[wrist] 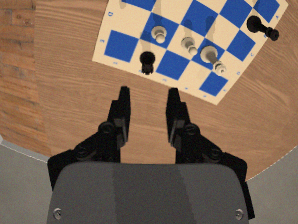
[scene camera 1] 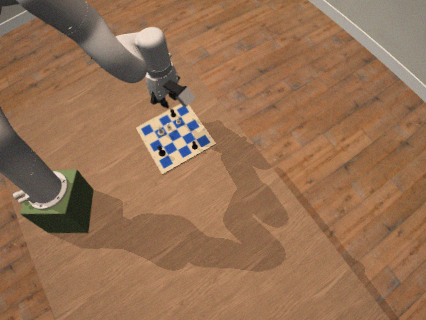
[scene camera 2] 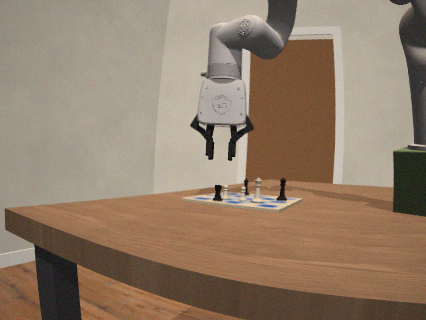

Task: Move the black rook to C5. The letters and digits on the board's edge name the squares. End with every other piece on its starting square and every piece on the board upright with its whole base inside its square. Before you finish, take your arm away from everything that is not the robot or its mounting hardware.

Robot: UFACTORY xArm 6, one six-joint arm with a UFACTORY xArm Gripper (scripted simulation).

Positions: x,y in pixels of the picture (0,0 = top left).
blue-and-cream chessboard: wrist; scene camera 1 177,142; scene camera 2
same spot on blue-and-cream chessboard: (wrist: 122,39) = (scene camera 2: 205,198)
